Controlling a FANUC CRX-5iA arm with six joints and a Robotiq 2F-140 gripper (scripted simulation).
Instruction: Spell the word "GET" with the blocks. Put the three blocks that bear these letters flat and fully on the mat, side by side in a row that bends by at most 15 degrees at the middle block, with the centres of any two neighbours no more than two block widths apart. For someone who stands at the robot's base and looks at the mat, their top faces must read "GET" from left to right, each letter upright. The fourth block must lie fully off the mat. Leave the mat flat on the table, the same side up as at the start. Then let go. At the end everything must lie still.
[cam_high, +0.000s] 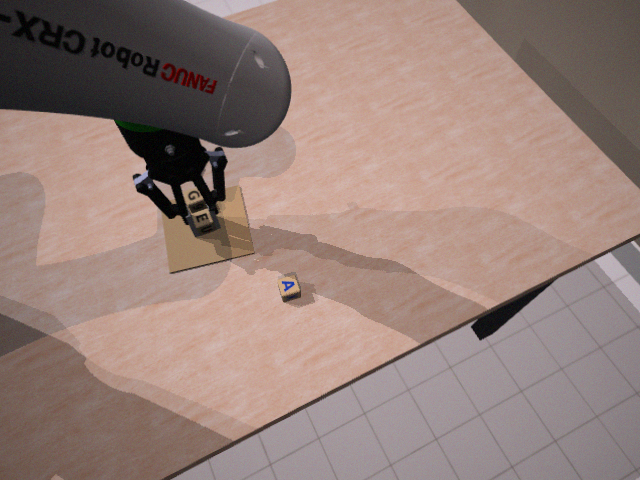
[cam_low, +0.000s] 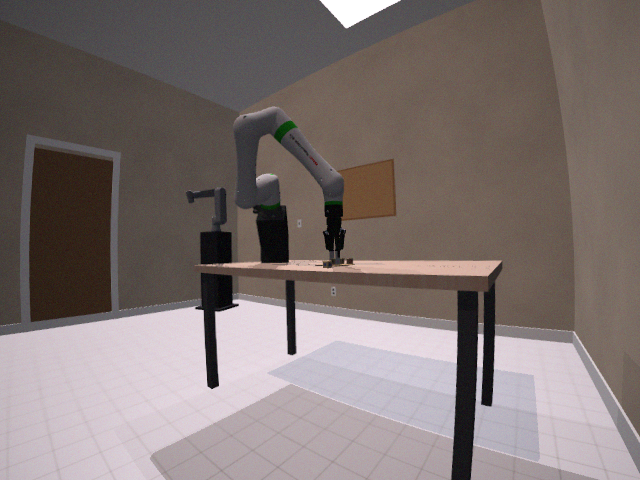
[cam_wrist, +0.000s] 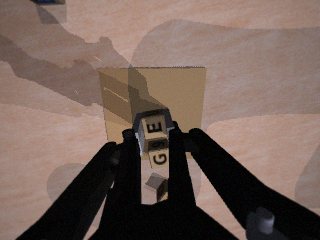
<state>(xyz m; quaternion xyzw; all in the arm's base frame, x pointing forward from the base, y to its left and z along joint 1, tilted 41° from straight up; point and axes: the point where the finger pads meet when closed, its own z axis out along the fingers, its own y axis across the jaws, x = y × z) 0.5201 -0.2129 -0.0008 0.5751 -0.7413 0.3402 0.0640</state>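
My gripper is now 4 cm above the tan mat.
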